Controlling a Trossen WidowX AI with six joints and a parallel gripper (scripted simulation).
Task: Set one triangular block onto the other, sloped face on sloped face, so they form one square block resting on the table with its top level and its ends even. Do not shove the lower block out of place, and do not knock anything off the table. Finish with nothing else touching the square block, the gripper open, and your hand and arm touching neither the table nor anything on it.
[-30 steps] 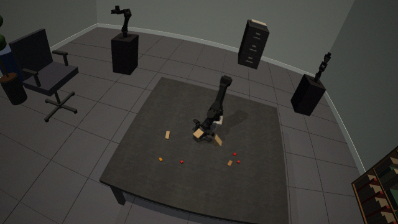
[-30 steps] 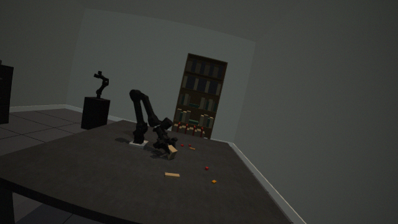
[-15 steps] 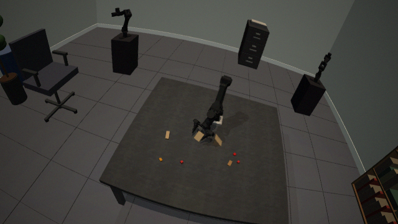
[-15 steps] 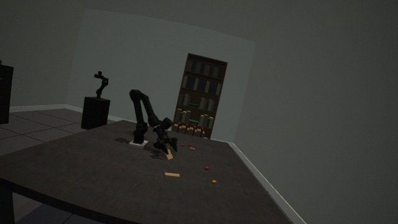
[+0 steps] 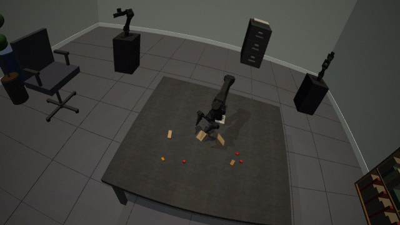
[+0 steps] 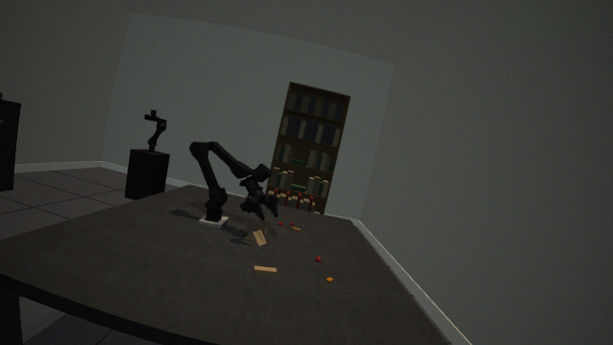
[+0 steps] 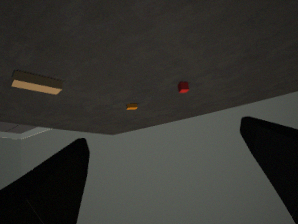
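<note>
Now: the tan triangular block 10 cm below my gripper tip, 5 cm behind it and 3 cm to the left of it. Also, from my gripper tip: orange cube (25 cm ahead, 21 cm to the right, 12 cm below).
</note>
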